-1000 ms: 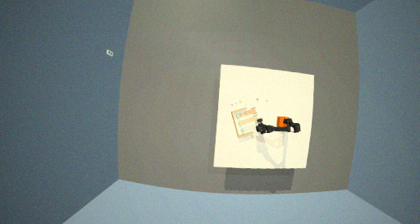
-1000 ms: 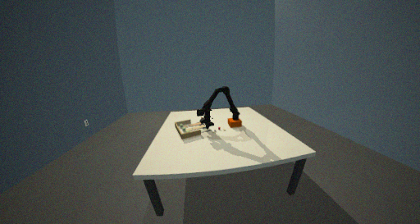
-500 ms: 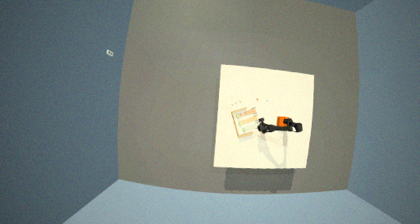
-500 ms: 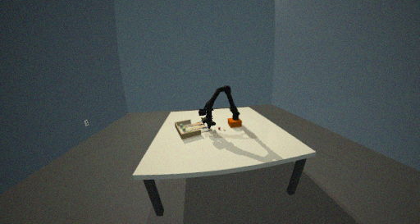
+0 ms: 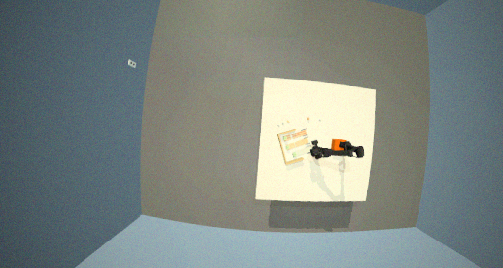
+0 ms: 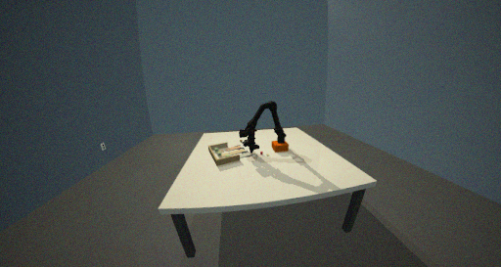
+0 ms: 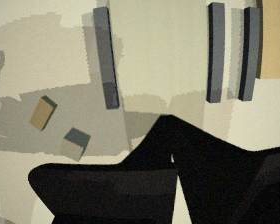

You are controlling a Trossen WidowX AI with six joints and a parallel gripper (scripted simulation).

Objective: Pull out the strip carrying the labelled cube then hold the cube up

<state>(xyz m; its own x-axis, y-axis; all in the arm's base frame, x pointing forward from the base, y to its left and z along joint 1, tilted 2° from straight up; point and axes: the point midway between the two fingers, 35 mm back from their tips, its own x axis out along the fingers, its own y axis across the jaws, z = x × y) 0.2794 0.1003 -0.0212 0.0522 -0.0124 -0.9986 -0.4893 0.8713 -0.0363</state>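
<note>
Right now the red cube is 90 mm behind my gripper tip, 20 mm to the left of it and 10 mm above it. The rest, counted from my gripper tip: strip 90 mm ahead, 50 mm to the left.
</note>
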